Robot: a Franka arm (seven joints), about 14 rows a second.
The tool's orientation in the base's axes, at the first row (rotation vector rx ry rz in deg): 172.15 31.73 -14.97
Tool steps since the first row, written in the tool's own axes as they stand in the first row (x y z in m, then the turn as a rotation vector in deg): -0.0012 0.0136 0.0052 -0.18 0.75 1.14; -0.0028 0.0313 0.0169 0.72 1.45 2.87; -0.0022 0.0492 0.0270 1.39 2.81 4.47; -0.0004 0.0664 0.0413 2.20 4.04 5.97; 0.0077 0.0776 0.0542 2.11 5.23 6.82; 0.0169 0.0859 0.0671 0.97 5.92 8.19; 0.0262 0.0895 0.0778 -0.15 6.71 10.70; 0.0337 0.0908 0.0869 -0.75 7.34 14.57; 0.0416 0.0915 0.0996 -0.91 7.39 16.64
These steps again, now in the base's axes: 0.0030 -0.0136 -0.0043 -0.07 -0.88 -1.06; 0.0061 -0.0319 -0.0148 0.74 -1.40 -2.89; 0.0115 -0.0494 -0.0240 1.61 -2.60 -4.52; 0.0172 -0.0663 -0.0377 2.56 -3.63 -6.09; 0.0267 -0.0753 -0.0513 2.78 -4.85 -6.86; 0.0362 -0.0812 -0.0653 1.77 -6.04 -7.97; 0.0444 -0.0824 -0.0773 0.64 -7.42 -10.20; 0.0504 -0.0820 -0.0876 -0.28 -8.62 -13.87; 0.0560 -0.0812 -0.1014 -0.73 -8.94 -15.87
